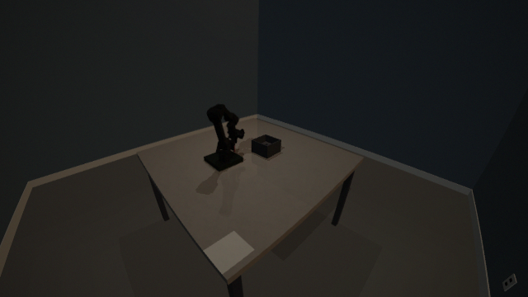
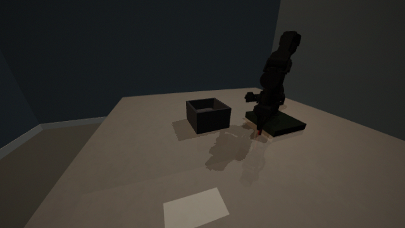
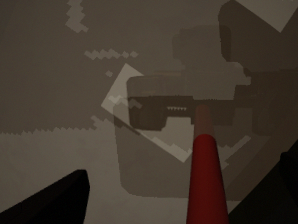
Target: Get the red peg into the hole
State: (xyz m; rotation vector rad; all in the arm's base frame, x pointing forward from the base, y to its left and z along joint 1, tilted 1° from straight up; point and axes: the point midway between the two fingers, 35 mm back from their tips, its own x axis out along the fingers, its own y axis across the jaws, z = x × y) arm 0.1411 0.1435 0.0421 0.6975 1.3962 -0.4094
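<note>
The red peg is 10 mm behind my gripper tip. Round my gripper tip: grey plate 200 mm ahead, 130 mm to the right, 10 mm above; dark box 200 mm ahead, 130 mm to the right, 10 mm below.
</note>
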